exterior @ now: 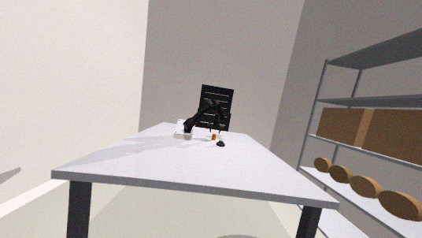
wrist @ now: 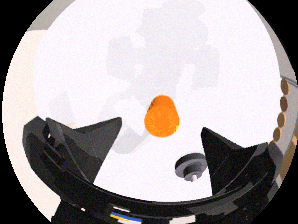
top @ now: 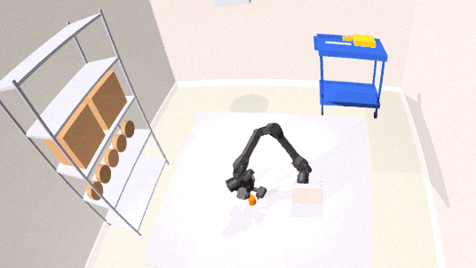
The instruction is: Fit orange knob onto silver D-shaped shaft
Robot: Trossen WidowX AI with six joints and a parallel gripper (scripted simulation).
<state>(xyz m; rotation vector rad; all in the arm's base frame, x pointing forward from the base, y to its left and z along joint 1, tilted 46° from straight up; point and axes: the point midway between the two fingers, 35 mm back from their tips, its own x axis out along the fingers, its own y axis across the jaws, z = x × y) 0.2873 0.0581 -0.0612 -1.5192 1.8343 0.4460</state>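
Now: the orange knob 30 mm below my gripper tip. The rest, counted from my gripper tip: pedestal: 50 mm ahead, 160 mm to the right, 40 mm below.
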